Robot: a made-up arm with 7 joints.
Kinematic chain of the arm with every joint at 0, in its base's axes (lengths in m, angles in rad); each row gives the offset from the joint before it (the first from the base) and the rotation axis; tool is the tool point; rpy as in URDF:
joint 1: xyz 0 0 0.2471 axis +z
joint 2: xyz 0 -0.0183 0.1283 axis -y
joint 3: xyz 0 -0.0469 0.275 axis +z
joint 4: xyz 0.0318 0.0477 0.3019 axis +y
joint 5: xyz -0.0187 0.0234 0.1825 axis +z
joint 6: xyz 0 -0.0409 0.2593 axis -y
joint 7: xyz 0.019 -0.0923 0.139 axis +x
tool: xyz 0 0 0 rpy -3.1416 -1.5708 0
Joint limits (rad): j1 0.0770..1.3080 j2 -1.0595..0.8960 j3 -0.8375..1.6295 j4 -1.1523..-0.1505 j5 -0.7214..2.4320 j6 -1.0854..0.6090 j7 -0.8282..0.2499
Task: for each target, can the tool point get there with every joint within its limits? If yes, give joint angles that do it. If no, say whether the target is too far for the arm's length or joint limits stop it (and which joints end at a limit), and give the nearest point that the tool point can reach.
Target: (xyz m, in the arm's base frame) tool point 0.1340 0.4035 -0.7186
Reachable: no: joint limits stop it (at a limit: joint 1, joint 2, joint 3, joint 4, joint 5, joint 6) | nearest point 0.6523 0.5901 0.6292 | short by 1.456 m
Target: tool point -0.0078 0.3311 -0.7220
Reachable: no: joint limits stop it (at a limit: joint 1, joint 2, joint 4, joint 5, joint 6) | nearest point -0.8410 0.1032 0.4031 | short by 1.418 m
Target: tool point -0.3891 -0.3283 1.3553
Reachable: yes | joints 0.3824 0.3388 0.0007 -0.3553 -0.4199 -0.7304 -0.4327
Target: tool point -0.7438 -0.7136 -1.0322
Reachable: no: too far | nearest point -0.6248 -0.5994 0.3627 | short by 1.405 m
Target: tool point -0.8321 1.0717 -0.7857
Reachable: no: too far | nearest point -0.7989 0.2349 0.4683 | short by 1.508 m
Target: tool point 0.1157 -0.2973 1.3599
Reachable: yes | joints 0.5354 -0.3329 0.4539 -0.9471 0.0504 0.0793 -0.3247
